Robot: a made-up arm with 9 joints. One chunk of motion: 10 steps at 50 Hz.
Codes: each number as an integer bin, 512 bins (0 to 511) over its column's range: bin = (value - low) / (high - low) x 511, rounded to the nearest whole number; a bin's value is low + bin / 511 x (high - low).
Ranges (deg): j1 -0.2..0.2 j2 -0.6..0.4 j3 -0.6..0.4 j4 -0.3..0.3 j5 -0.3..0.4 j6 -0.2..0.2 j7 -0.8..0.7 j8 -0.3..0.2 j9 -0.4..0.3
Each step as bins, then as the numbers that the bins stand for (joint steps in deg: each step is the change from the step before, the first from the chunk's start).
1 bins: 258 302 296 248 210 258 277 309 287
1 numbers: 0.002 -0.009 -0.021 -0.009 -0.012 0.002 0.013 0.002 -0.007
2 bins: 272 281 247 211 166 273 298 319 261
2 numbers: 0.013 -0.050 -0.117 -0.052 -0.073 0.014 0.075 0.012 -0.042
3 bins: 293 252 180 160 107 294 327 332 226
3 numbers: 0.029 -0.107 -0.248 -0.112 -0.153 0.030 0.160 0.025 -0.090
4 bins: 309 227 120 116 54 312 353 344 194
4 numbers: 0.042 -0.156 -0.365 -0.164 -0.226 0.044 0.236 0.037 -0.134
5 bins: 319 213 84 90 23 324 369 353 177
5 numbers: 0.050 -0.183 -0.436 -0.194 -0.268 0.054 0.283 0.045 -0.158
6 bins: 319 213 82 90 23 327 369 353 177
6 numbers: 0.050 -0.183 -0.440 -0.194 -0.268 0.056 0.283 0.045 -0.158
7 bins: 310 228 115 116 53 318 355 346 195
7 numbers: 0.043 -0.154 -0.375 -0.164 -0.227 0.049 0.242 0.039 -0.133
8 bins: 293 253 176 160 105 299 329 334 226
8 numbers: 0.029 -0.105 -0.256 -0.112 -0.156 0.034 0.166 0.027 -0.090
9 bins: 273 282 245 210 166 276 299 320 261
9 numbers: 0.014 -0.048 -0.121 -0.053 -0.073 0.016 0.078 0.013 -0.042
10 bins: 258 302 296 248 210 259 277 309 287
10 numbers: 0.002 -0.009 -0.021 -0.009 -0.012 0.003 0.013 0.002 -0.007
